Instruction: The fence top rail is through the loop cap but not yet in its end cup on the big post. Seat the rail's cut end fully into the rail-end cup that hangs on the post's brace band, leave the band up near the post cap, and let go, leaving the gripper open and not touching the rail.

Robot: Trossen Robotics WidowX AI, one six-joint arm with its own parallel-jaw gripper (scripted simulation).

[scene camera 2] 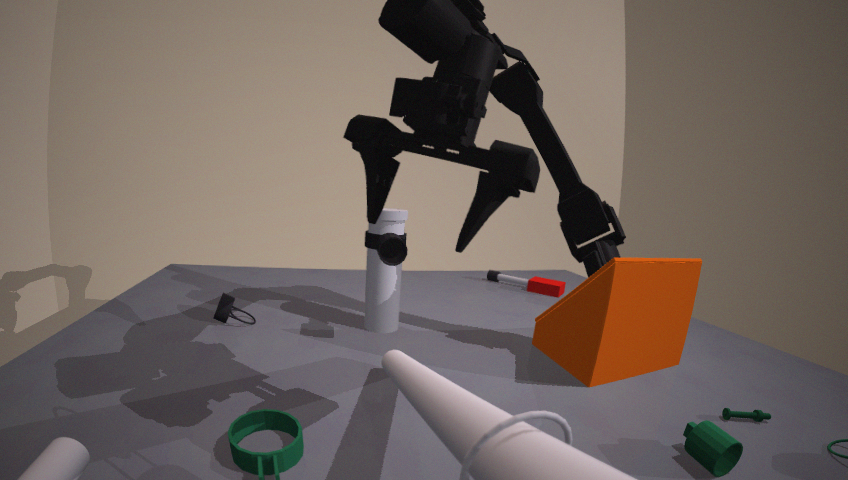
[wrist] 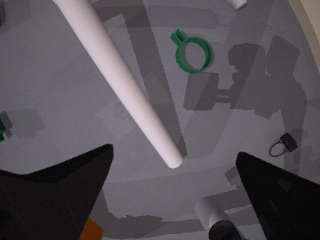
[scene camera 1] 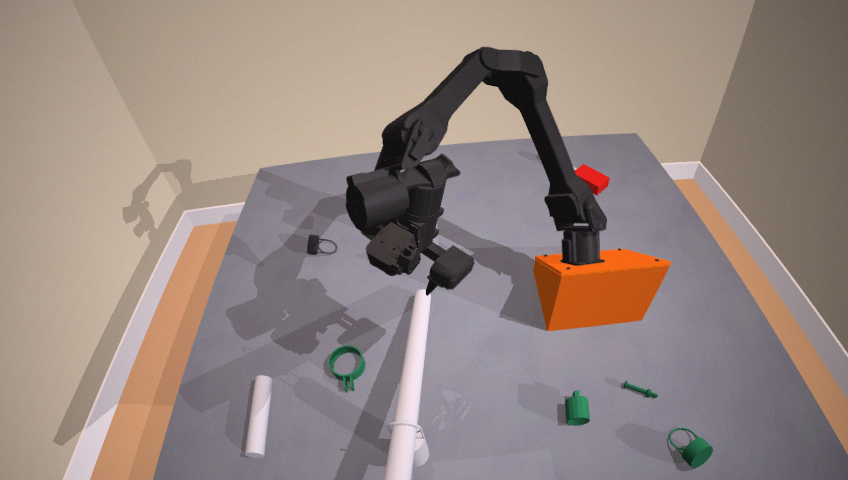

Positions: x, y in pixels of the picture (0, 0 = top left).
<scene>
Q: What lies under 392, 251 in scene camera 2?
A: A rail-end cup.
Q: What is my gripper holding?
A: Nothing.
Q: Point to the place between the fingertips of my gripper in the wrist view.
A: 176, 155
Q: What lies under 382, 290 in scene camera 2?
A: A big post.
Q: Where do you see a white rail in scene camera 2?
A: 459, 418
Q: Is my gripper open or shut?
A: Open.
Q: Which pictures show my gripper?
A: Scene camera 2, the wrist view and scene camera 1: all of them.
</scene>
